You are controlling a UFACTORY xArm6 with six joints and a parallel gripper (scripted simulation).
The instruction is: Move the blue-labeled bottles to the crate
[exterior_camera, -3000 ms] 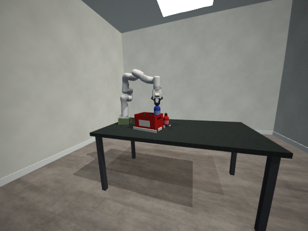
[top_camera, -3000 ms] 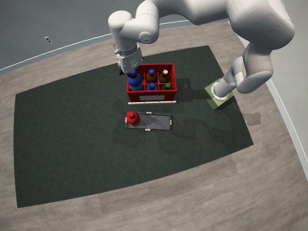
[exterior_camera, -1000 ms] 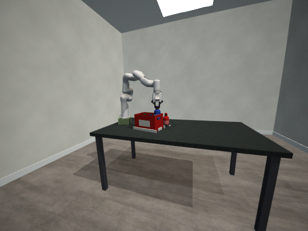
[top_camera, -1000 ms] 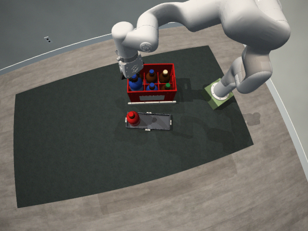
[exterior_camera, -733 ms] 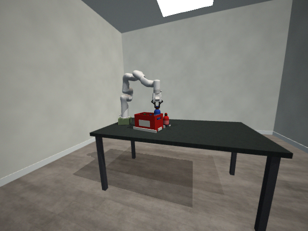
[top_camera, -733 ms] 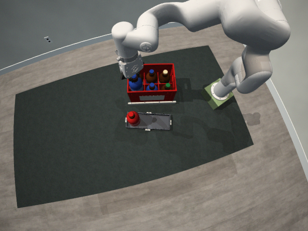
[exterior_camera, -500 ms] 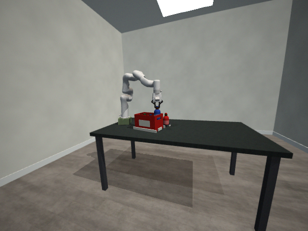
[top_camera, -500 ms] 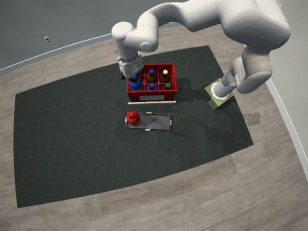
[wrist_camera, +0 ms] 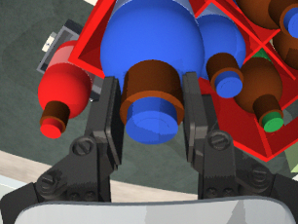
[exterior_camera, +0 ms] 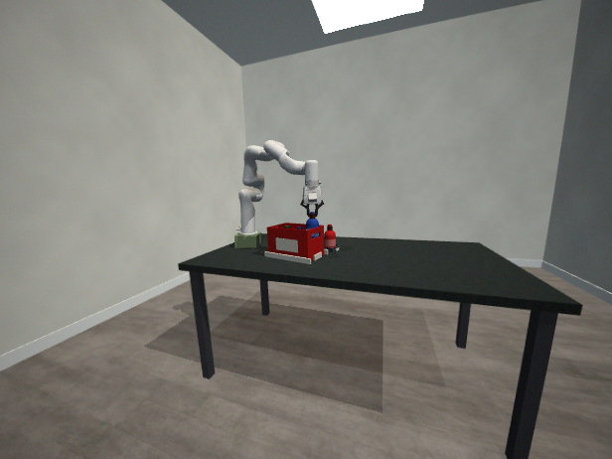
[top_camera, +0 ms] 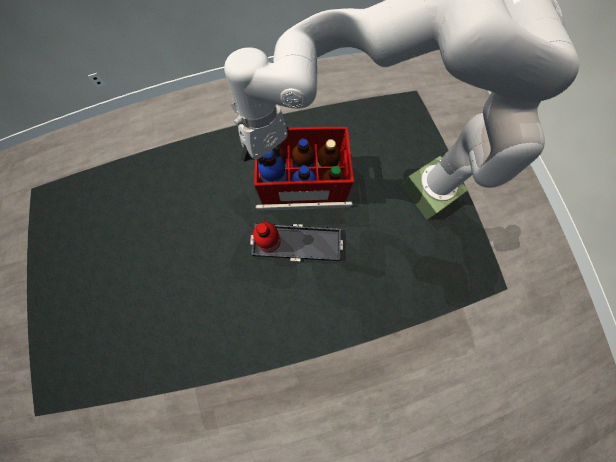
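Right now my hand is 100 mm past the crate, 10 mm to the left of it and 170 mm above it. The rest, counted from my hand: grey tray 190 mm to the left, 240 mm below; red-labeled bottle 80 mm ahead, 150 mm to the left, 170 mm below.
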